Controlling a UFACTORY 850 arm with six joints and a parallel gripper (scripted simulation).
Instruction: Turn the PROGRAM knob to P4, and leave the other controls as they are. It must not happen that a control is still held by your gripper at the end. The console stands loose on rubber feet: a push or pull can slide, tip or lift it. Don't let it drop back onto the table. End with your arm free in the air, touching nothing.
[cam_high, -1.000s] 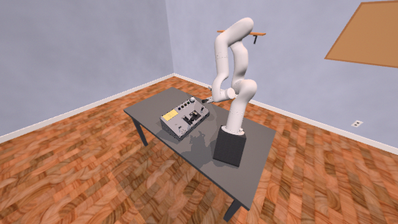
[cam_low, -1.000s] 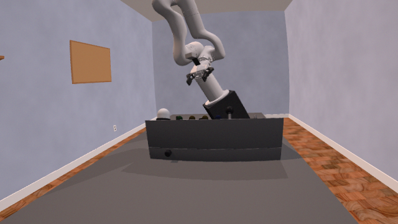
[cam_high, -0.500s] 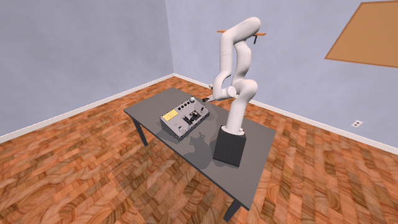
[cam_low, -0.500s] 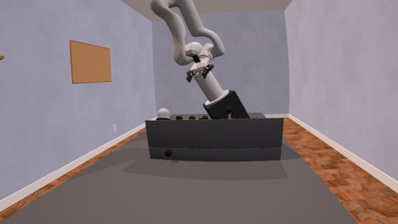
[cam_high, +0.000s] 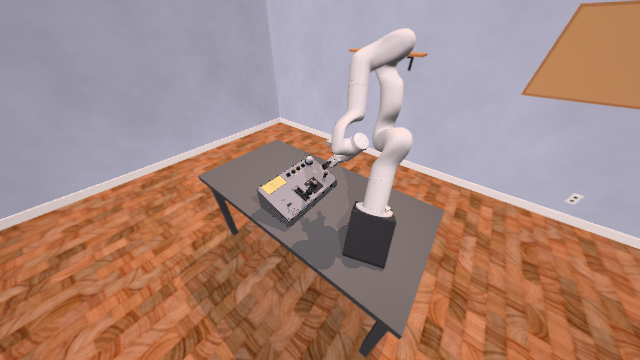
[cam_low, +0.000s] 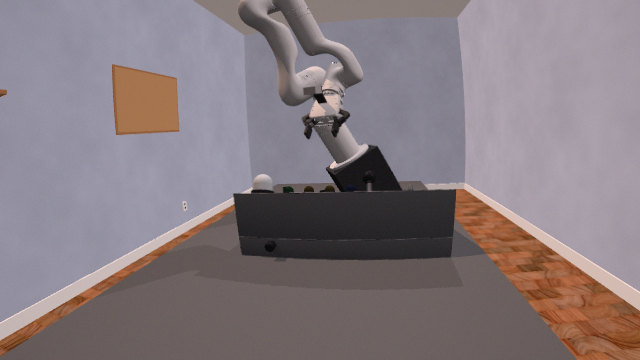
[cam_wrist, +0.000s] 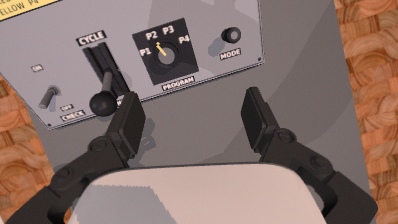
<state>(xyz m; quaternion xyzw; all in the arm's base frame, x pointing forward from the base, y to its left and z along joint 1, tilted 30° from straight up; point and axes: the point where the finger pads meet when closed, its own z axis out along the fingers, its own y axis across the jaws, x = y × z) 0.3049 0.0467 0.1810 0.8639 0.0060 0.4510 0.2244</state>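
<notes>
My gripper is now 200 mm above the grey console, 120 mm short of it and 90 mm to the right of it. The rest, counted from my hand: mode knob 170 mm below, 100 mm ahead, 90 mm to the right; black ball-ended lever 160 mm below, 150 mm to the left, 60 mm ahead; check toggle 270 mm to the left, 180 mm below, 80 mm ahead.
</notes>
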